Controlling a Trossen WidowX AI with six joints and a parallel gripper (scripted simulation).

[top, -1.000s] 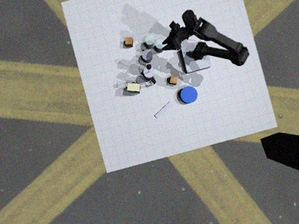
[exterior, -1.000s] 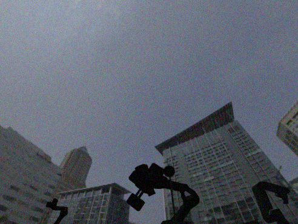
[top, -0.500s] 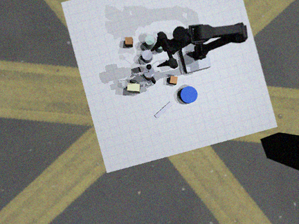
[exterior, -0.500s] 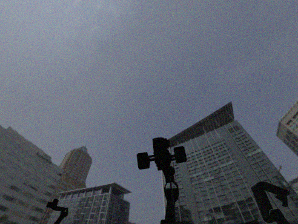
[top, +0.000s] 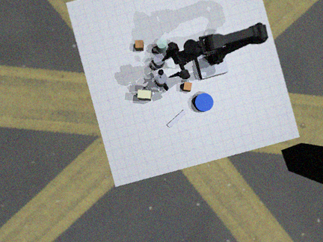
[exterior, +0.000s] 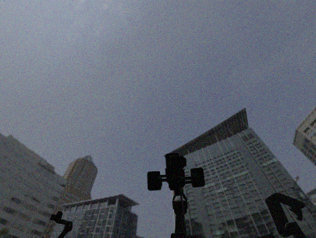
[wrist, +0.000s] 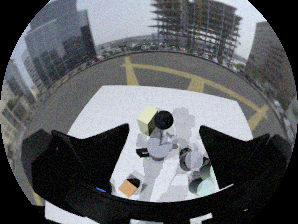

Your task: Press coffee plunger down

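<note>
Now: the coffee press 20 mm ahead of my gripper tip, 20 mm to the left of it and 150 mm below it. The rest, counted from my gripper tip: flat grey bar: 10 mm ahead, 270 mm to the left, 280 mm below; then blue disc: 190 mm behind, 230 mm to the left, 260 mm below; then pale yellow block: 160 mm ahead, 50 mm to the left, 230 mm below.
</note>
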